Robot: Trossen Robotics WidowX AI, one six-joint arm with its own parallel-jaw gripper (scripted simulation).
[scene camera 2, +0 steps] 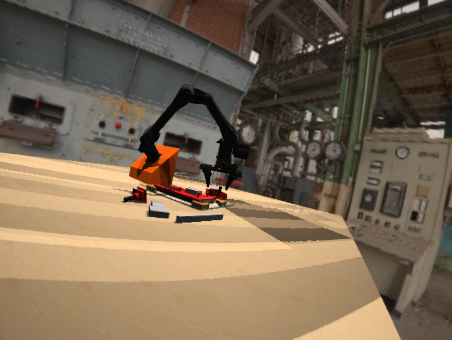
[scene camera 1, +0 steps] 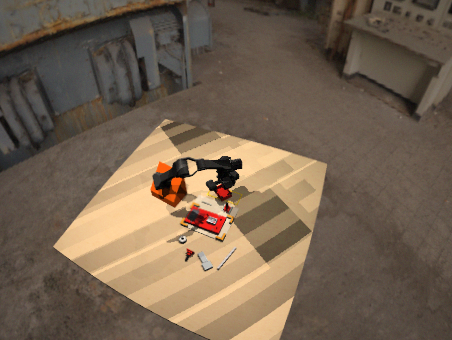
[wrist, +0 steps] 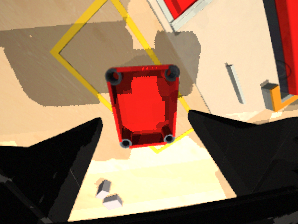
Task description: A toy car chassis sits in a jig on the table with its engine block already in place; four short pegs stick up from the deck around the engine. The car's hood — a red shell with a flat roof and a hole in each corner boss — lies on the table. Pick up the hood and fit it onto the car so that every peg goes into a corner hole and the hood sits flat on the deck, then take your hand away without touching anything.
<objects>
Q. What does my gripper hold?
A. Nothing.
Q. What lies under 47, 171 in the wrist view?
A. My gripper.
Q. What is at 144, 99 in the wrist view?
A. A red hood.
</objects>
